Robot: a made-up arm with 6 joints.
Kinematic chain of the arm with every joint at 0, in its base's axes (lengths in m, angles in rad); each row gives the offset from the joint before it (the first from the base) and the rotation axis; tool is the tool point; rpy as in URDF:
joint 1: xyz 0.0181 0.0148 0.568 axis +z
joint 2: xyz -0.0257 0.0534 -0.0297 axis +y
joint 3: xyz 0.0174 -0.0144 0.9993 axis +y
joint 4: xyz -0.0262 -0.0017 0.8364 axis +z
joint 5: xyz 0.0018 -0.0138 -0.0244 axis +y
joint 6: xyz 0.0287 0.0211 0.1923 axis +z
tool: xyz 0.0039 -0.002 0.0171 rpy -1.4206 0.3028 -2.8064
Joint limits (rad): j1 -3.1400..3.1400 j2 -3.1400..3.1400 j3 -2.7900..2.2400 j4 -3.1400..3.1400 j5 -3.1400..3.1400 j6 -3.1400..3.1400
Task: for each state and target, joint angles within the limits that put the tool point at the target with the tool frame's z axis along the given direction. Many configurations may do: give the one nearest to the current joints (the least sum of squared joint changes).
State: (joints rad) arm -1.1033 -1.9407 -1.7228 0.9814 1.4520 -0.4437
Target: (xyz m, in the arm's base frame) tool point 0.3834 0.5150 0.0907 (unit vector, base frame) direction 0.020 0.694 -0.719
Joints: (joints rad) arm -1.8050 -1.3942 -2.3849 1.2746 1.6056 -0.4713
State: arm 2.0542 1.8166 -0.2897 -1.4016 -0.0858 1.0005
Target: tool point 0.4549 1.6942 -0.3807 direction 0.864 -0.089 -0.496
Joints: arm 1.2926 2.2296 -0.3519 -1.1214 -0.1555 1.2939
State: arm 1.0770 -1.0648 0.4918 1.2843 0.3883 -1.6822
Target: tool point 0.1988 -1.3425 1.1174 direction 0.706 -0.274 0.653
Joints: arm 1.8410 -1.8804 1.4245 1.1004 0.7770 -1.6889
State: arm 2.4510 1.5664 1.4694 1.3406 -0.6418 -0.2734
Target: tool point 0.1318 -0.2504 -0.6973 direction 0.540 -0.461 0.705
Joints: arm 1.8827 2.4351 1.8744 0.9836 -0.5539 0.0184
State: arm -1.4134 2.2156 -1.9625 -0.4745 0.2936 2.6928
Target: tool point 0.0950 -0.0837 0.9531 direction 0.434 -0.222 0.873
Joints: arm -1.3667 1.7093 -2.6574 -0.5821 -0.2128 2.2311
